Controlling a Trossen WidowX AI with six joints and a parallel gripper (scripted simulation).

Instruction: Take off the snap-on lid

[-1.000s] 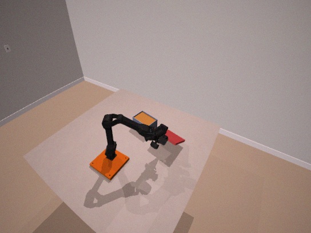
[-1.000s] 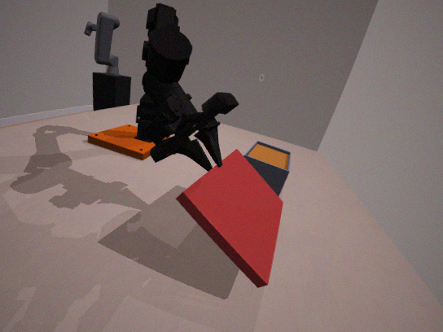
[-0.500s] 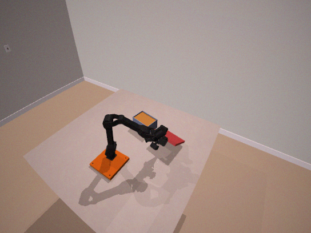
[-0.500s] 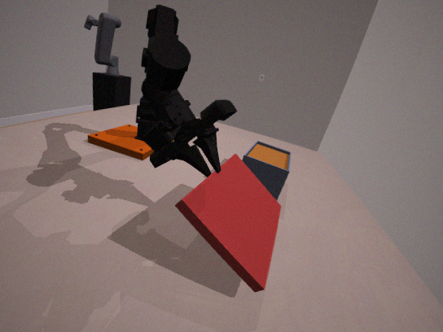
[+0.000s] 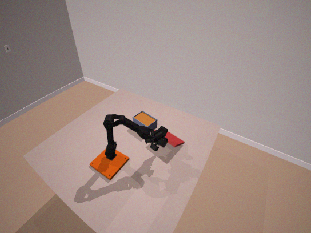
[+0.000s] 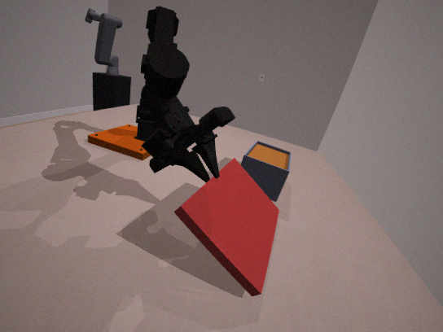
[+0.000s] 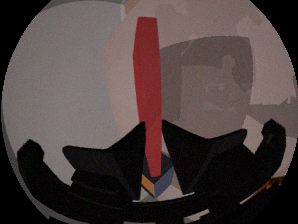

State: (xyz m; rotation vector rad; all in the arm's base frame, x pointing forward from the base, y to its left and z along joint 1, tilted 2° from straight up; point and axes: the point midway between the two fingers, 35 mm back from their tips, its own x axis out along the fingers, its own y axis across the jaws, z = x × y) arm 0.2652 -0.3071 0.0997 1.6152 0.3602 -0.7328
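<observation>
Right now my gripper tip is 70 mm short of the red lid, 20 mm to the left of it and 40 mm above it. The rest, counted from my gripper tip: storage box 150 mm ahead, 260 mm to the left, 50 mm below.
</observation>
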